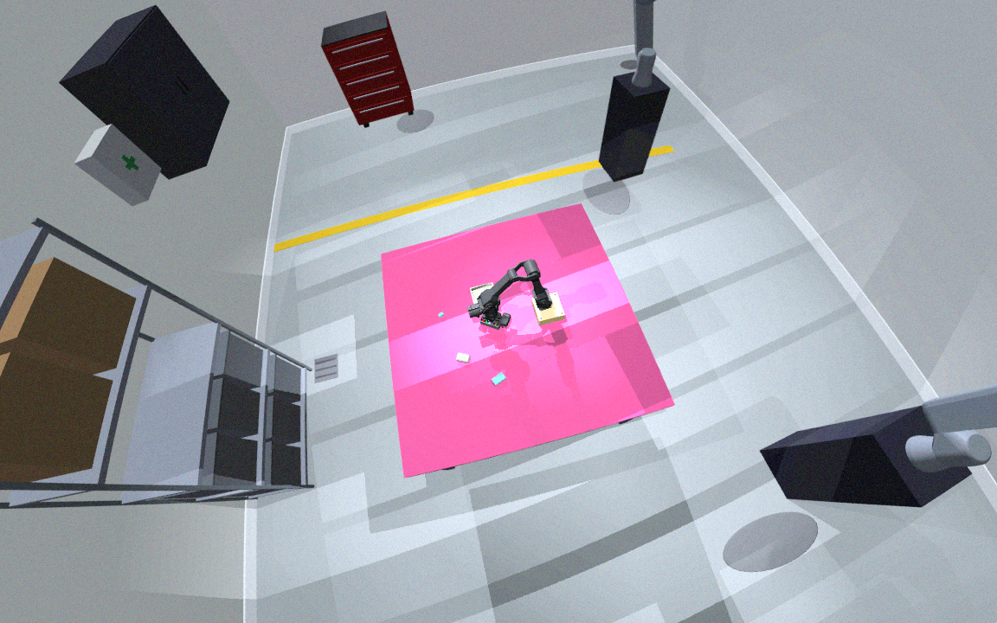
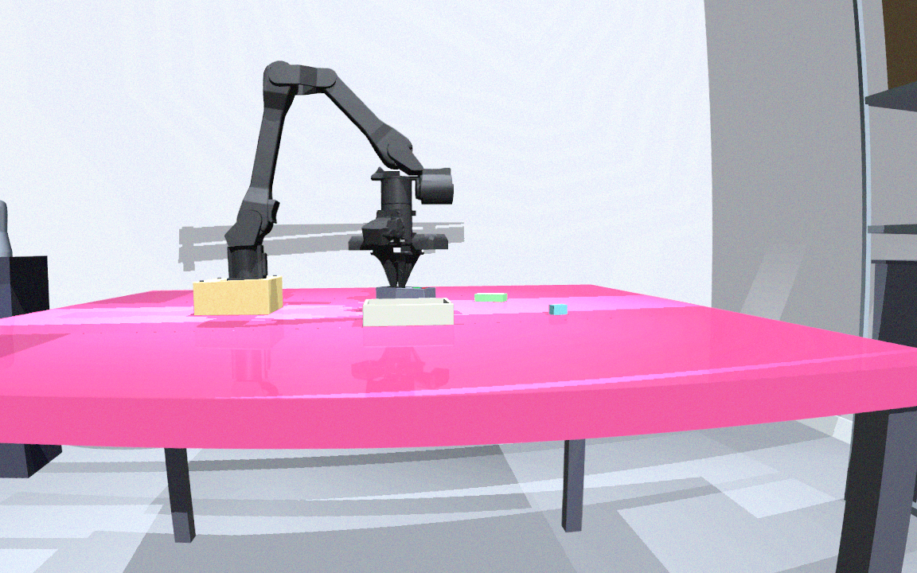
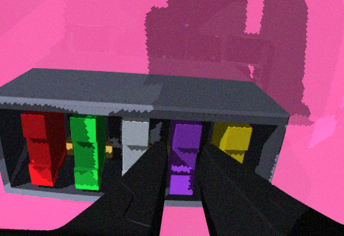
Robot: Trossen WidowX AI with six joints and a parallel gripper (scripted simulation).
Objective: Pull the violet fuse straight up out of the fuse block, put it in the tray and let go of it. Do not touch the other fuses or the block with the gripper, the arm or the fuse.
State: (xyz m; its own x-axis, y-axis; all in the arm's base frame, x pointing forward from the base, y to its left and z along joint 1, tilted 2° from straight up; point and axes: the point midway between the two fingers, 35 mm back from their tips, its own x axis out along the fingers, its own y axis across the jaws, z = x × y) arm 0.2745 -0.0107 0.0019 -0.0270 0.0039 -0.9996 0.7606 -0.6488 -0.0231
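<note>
Now: gripper tip 19 cm to the left of the tray and 3 cm above it.
</note>
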